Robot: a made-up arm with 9 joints. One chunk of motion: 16 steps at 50 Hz.
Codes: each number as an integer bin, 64 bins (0 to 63) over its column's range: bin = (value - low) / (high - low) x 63, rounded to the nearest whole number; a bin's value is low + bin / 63 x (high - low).
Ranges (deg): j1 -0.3..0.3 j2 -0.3..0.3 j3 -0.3..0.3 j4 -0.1..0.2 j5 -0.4..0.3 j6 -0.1..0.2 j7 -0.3..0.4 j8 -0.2..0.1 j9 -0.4..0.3
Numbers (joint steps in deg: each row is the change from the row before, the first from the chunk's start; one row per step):
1: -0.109 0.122 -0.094 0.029 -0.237 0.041 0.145 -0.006 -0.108
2: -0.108 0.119 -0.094 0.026 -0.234 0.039 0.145 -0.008 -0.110
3: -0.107 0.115 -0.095 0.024 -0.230 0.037 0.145 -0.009 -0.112
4: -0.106 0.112 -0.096 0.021 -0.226 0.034 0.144 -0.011 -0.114
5: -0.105 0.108 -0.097 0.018 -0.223 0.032 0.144 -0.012 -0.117
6: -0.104 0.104 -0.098 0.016 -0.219 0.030 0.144 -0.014 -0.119
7: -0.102 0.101 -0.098 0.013 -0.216 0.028 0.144 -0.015 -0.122
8: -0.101 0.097 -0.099 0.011 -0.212 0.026 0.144 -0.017 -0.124
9: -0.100 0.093 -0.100 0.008 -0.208 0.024 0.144 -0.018 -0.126
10: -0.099 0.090 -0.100 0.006 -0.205 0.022 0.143 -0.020 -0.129
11: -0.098 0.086 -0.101 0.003 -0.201 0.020 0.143 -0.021 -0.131
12: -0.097 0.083 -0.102 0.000 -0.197 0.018 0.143 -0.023 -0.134
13: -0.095 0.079 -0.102 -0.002 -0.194 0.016 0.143 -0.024 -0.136
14: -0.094 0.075 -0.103 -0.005 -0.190 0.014 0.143 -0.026 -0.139
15: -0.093 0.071 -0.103 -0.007 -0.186 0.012 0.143 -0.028 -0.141
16: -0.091 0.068 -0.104 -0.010 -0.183 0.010 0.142 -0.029 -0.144
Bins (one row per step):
1: 20 44 22 27 15 30 40 41 26
2: 20 44 22 26 15 29 40 40 26
3: 20 44 22 26 15 29 40 40 26
4: 20 43 21 25 16 28 40 40 26
5: 20 43 21 25 16 28 40 39 25
6: 21 42 21 24 16 27 40 39 25
7: 21 42 21 24 17 27 40 39 25
8: 21 42 21 23 17 26 40 38 25
9: 21 41 21 23 17 26 40 38 25
10: 21 41 21 22 18 26 40 38 24
11: 21 41 21 22 18 25 40 38 24
12: 21 40 21 21 18 25 40 37 24
13: 22 40 21 21 19 24 40 37 24
14: 22 39 21 20 19 24 40 37 23
15: 22 39 21 20 19 24 40 36 23
16: 22 39 21 19 20 23 40 36 23

